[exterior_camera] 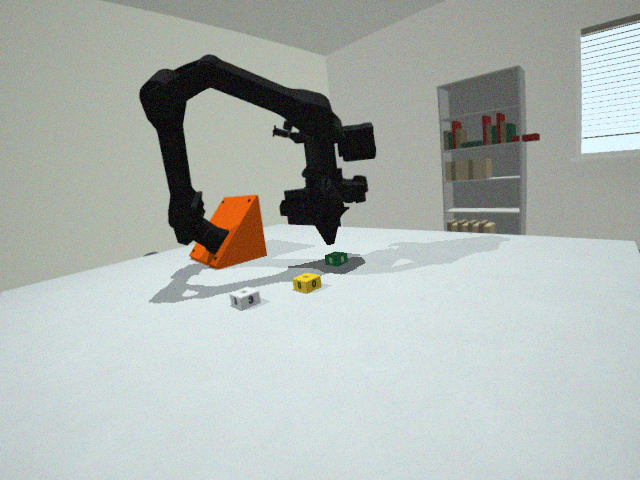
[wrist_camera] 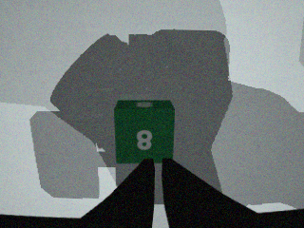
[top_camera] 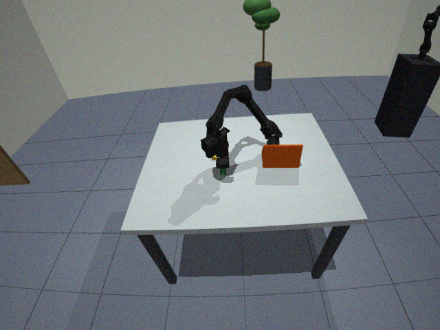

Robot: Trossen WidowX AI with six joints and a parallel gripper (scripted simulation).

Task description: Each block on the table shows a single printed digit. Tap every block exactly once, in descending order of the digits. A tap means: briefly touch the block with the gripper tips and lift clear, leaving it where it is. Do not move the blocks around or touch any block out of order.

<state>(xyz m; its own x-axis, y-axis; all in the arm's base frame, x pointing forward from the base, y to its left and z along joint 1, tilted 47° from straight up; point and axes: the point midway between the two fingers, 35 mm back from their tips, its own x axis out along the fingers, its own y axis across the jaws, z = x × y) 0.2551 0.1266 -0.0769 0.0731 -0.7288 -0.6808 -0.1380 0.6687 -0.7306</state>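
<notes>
The green block is 3 cm below my gripper tip, 1 cm to the left of it and 1 cm ahead of it. The rest, counted from my gripper tip: yellow block 11 cm to the right, 7 cm ahead, 3 cm below; white block 21 cm to the right, 5 cm ahead, 3 cm below.
</notes>
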